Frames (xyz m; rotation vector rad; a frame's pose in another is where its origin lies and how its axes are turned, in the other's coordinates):
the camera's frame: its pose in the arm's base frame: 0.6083 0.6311 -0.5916 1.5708 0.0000 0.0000
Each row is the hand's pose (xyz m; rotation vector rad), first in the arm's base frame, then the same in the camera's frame.
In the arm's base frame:
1: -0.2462 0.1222 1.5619 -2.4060 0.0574 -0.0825
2: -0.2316 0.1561 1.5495 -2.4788 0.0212 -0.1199
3: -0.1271 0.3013 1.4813 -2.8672 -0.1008 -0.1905
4: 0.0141 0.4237 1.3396 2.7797 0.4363 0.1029
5: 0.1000 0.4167 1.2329 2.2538 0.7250 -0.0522
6: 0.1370 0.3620 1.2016 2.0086 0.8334 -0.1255
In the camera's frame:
1: -0.8545 2.1535 0.5089 2.3034 0.0174 0.0967
2: -0.8399 2.1411 0.4750 2.2294 0.0661 0.0945
3: -0.7354 2.0729 0.3298 1.8340 0.1643 0.0506
4: -0.5942 1.9312 0.2074 1.2298 0.2862 -0.1770
5: -0.5083 1.8245 0.2144 0.7405 0.3864 -0.4464
6: -0.4713 1.7932 0.2691 0.5169 0.4207 -0.5698

